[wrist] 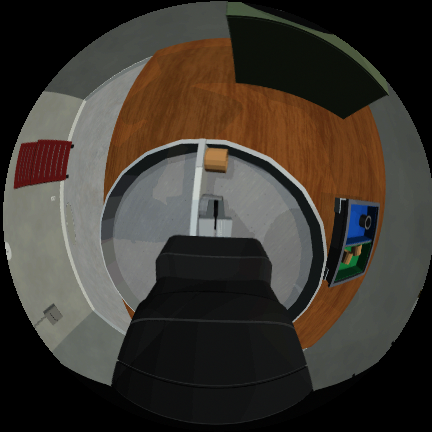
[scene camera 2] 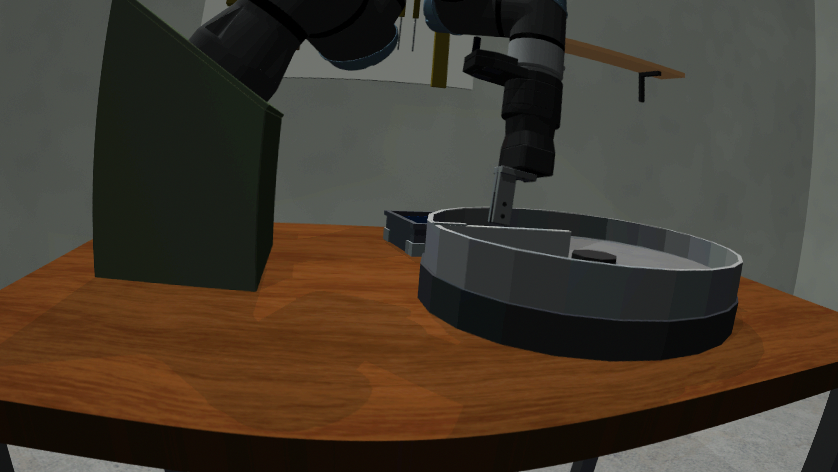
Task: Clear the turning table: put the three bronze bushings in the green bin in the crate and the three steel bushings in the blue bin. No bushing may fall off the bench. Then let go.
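Seen in the pictures: gripper, fingertip midpoint: (wrist: 215, 208) (scene camera 2: 498, 224); arm's base, origin of the base link: (scene camera 2: 227, 70).
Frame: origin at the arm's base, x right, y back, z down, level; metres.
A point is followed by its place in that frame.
Observation:
My gripper (scene camera 2: 499, 219) @[x 0.161, y -0.314, z 0.173 m] (wrist: 215, 208) @[x 0.161, y -0.314, z 0.173 m] is shut and empty, low inside the turning table (scene camera 2: 580, 299) @[x 0.359, y -0.282, z 0.206 m] (wrist: 265, 190) @[x 0.095, y -0.298, z 0.208 m] beside its divider wall (scene camera 2: 521, 239) @[x 0.193, y -0.326, z 0.184 m] (wrist: 196, 195) @[x 0.182, y -0.297, z 0.173 m]. In the wrist view a steel bushing (wrist: 209, 201) lies at the fingertips, partly hidden by them; whether another steel one is there I cannot tell. A bronze bushing (wrist: 216, 160) @[x 0.155, y -0.258, z 0.176 m] lies farther along the divider, near the rim. The crate (scene camera 2: 401, 233) @[x -0.133, y -0.324, z 0.236 m] (wrist: 337, 242) @[x -0.069, y -0.406, z 0.233 m] has a blue bin (wrist: 356, 232) @[x -0.163, y -0.403, z 0.255 m] with one steel bushing (wrist: 366, 222) @[x -0.194, y -0.378, z 0.243 m] and a green bin (wrist: 357, 272) @[x -0.171, y -0.500, z 0.217 m] with two bronze bushings (wrist: 347, 257) @[x -0.109, y -0.445, z 0.225 m] (wrist: 357, 249) @[x -0.147, y -0.434, z 0.225 m].
A dark green slanted pedestal (scene camera 2: 181, 187) @[x 0.083, y 0.048, z 0.146 m] (wrist: 295, 65) @[x 0.001, y -0.073, z 0.160 m] stands on the wooden bench (scene camera 2: 263, 363) @[x 0.311, y -0.020, z 0.261 m] (wrist: 190, 85) @[x 0.206, y -0.033, z 0.261 m]. The table's raised rim surrounds the fingers. A dark round knob (scene camera 2: 593, 256) @[x 0.223, y -0.420, z 0.200 m] shows inside the turning table. A wall shelf (scene camera 2: 621, 57) is behind the arm.

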